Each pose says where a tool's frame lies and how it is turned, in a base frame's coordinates. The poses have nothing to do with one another.
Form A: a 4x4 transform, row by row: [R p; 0 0 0 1], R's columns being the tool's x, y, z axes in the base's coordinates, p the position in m. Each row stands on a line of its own.
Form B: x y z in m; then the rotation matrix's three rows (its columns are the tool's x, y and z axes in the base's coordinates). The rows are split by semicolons. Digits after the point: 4 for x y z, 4 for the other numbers.
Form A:
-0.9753, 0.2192, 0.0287, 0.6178
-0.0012, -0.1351, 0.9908, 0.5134
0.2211, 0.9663, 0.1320, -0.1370
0, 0, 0, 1
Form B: 0.6178, 0.5134, -0.1370; -0.9753, 0.2192, 0.0287; -0.0012, -0.1351, 0.9908; 0.2211, 0.9663, 0.1320
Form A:
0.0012, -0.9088, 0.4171, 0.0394
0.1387, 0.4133, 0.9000, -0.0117
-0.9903, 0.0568, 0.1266, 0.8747
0, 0, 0, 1
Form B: 0.0394, -0.0117, 0.8747; 0.0012, -0.9088, 0.4171; 0.1387, 0.4133, 0.9000; -0.9903, 0.0568, 0.1266
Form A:
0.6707, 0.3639, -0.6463, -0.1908
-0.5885, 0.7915, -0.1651, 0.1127
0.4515, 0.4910, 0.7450, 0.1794
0, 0, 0, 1
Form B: -0.1908, 0.1127, 0.1794; 0.6707, 0.3639, -0.6463; -0.5885, 0.7915, -0.1651; 0.4515, 0.4910, 0.7450
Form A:
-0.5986, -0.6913, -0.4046, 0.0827
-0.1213, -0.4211, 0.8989, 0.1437
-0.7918, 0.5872, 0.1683, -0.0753
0, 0, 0, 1
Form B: 0.0827, 0.1437, -0.0753; -0.5986, -0.6913, -0.4046; -0.1213, -0.4211, 0.8989; -0.7918, 0.5872, 0.1683
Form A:
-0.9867, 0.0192, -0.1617, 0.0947
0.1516, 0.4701, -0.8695, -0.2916
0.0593, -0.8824, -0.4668, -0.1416
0, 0, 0, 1
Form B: 0.0947, -0.2916, -0.1416; -0.9867, 0.0192, -0.1617; 0.1516, 0.4701, -0.8695; 0.0593, -0.8824, -0.4668
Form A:
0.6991, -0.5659, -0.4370, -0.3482
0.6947, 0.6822, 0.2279, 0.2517
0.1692, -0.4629, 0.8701, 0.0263
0, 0, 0, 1
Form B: -0.3482, 0.2517, 0.0263; 0.6991, -0.5659, -0.4370; 0.6947, 0.6822, 0.2279; 0.1692, -0.4629, 0.8701
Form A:
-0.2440, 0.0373, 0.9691, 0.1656
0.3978, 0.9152, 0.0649, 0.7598
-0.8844, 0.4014, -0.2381, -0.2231
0, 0, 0, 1
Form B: 0.1656, 0.7598, -0.2231; -0.2440, 0.0373, 0.9691; 0.3978, 0.9152, 0.0649; -0.8844, 0.4014, -0.2381
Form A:
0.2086, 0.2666, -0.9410, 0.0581
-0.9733, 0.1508, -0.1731, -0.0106
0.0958, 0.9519, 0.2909, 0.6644
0, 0, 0, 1
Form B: 0.0581, -0.0106, 0.6644; 0.2086, 0.2666, -0.9410; -0.9733, 0.1508, -0.1731; 0.0958, 0.9519, 0.2909
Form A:
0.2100, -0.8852, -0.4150, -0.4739
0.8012, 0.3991, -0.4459, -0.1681
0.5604, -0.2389, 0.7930, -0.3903
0, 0, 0, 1
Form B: -0.4739, -0.1681, -0.3903; 0.2100, -0.8852, -0.4150; 0.8012, 0.3991, -0.4459; 0.5604, -0.2389, 0.7930
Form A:
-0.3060, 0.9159, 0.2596, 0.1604
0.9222, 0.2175, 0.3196, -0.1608
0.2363, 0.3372, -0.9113, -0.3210
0, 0, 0, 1
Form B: 0.1604, -0.1608, -0.3210; -0.3060, 0.9159, 0.2596; 0.9222, 0.2175, 0.3196; 0.2363, 0.3372, -0.9113
